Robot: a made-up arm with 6 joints. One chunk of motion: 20 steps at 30 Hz.
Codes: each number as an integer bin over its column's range. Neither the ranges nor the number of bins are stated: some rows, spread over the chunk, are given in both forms.
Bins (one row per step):
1: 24 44 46 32 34 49
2: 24 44 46 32 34 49
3: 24 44 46 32 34 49
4: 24 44 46 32 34 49
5: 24 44 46 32 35 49
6: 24 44 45 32 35 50
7: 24 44 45 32 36 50
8: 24 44 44 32 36 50
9: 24 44 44 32 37 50
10: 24 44 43 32 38 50
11: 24 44 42 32 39 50
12: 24 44 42 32 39 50
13: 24 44 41 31 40 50
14: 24 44 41 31 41 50
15: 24 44 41 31 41 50
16: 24 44 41 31 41 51
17: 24 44 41 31 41 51
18: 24 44 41 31 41 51
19: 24 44 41 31 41 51
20: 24 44 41 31 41 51
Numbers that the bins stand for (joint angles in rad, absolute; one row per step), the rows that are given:
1: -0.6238 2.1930 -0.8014 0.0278 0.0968 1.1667
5: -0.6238 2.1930 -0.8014 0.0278 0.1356 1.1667
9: -0.6238 2.1930 -0.8957 0.0278 0.2130 1.2333
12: -0.6238 2.1930 -0.9900 0.0278 0.2905 1.2333
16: -0.6238 2.1930 -1.0371 -0.0278 0.3679 1.3000
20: -0.6238 2.1930 -1.0371 -0.0278 0.3679 1.3000
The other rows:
2: -0.6238 2.1930 -0.8014 0.0278 0.0968 1.1667
3: -0.6238 2.1930 -0.8014 0.0278 0.0968 1.1667
4: -0.6238 2.1930 -0.8014 0.0278 0.0968 1.1667
6: -0.6238 2.1930 -0.8486 0.0278 0.1356 1.2333
7: -0.6238 2.1930 -0.8486 0.0278 0.1743 1.2333
8: -0.6238 2.1930 -0.8957 0.0278 0.1743 1.2333
10: -0.6238 2.1930 -0.9429 0.0278 0.2517 1.2333
11: -0.6238 2.1930 -0.9900 0.0278 0.2905 1.2333
13: -0.6238 2.1930 -1.0371 -0.0278 0.3292 1.2333
14: -0.6238 2.1930 -1.0371 -0.0278 0.3679 1.2333
15: -0.6238 2.1930 -1.0371 -0.0278 0.3679 1.2333
17: -0.6238 2.1930 -1.0371 -0.0278 0.3679 1.3000
18: -0.6238 2.1930 -1.0371 -0.0278 0.3679 1.3000
19: -0.6238 2.1930 -1.0371 -0.0278 0.3679 1.3000

